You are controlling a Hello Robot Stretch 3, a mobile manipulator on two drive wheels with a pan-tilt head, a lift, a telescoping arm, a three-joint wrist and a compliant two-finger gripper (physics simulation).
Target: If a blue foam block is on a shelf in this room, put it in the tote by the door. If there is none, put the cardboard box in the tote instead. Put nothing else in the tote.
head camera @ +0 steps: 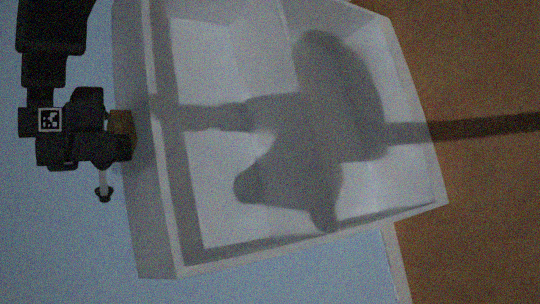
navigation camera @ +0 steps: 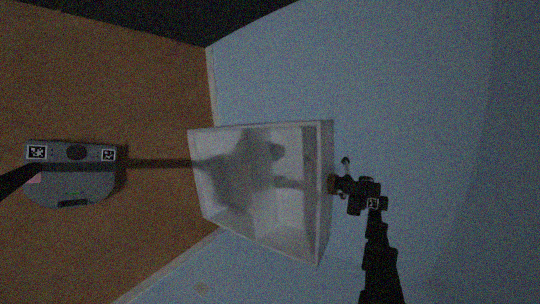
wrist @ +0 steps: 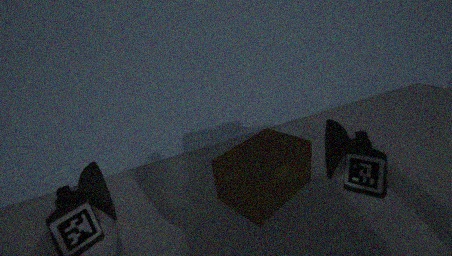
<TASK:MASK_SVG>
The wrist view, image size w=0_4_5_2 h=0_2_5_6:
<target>my gripper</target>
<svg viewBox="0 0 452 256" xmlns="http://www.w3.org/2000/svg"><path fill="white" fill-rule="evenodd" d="M96 162L91 162L82 171L78 181L78 190L71 192L69 185L57 189L58 199L55 201L57 209L45 220L47 228L29 256L56 256L57 253L58 256L80 256L105 237L99 222L102 222L117 234L116 256L123 256L121 238L115 222L116 212L106 181ZM327 119L325 130L327 177L332 179L334 203L356 256L367 255L335 190L335 186L343 172L345 190L384 199L387 194L387 187L389 187L416 213L452 253L452 214L412 179L387 162L387 154L372 148L372 142L368 139L367 132L358 131L356 132L356 138L349 138L342 125Z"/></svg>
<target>cardboard box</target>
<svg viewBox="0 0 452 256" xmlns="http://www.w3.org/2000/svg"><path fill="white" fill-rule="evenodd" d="M312 141L266 128L211 160L218 199L261 227L311 180Z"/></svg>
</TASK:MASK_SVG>
